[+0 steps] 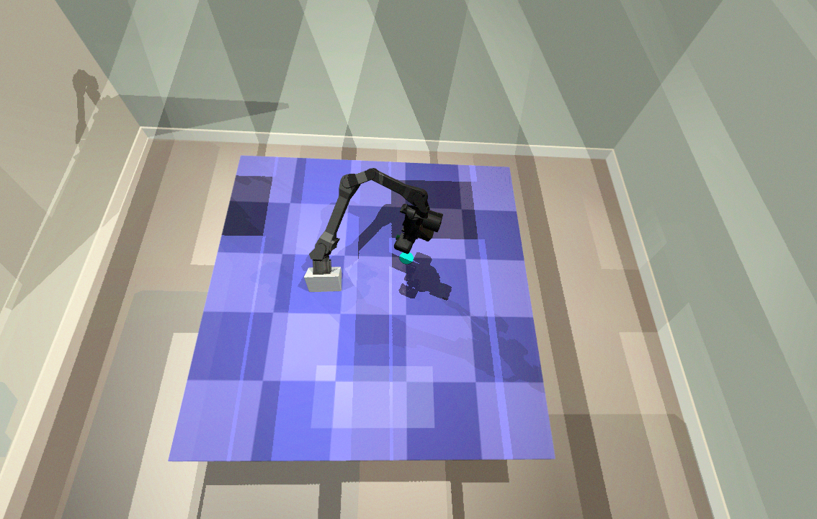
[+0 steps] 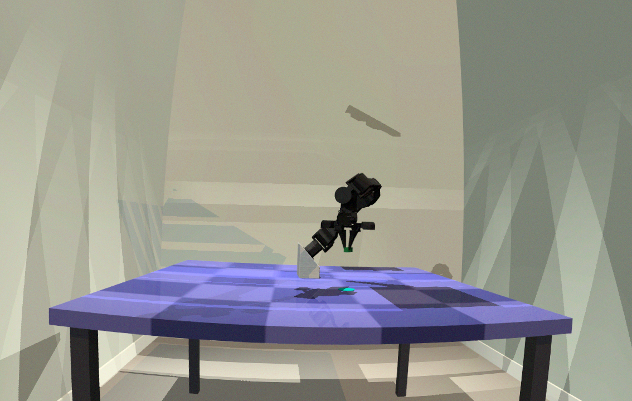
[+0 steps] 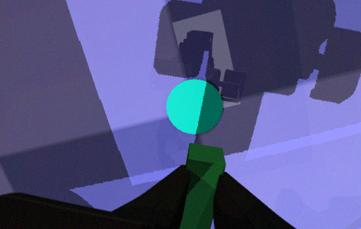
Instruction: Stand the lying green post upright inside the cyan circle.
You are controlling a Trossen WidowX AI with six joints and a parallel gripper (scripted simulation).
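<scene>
My gripper tip is 14 cm above the cyan circle. From my gripper tip the other things lie so: green post 2 cm behind, 1 cm to the left.
</scene>
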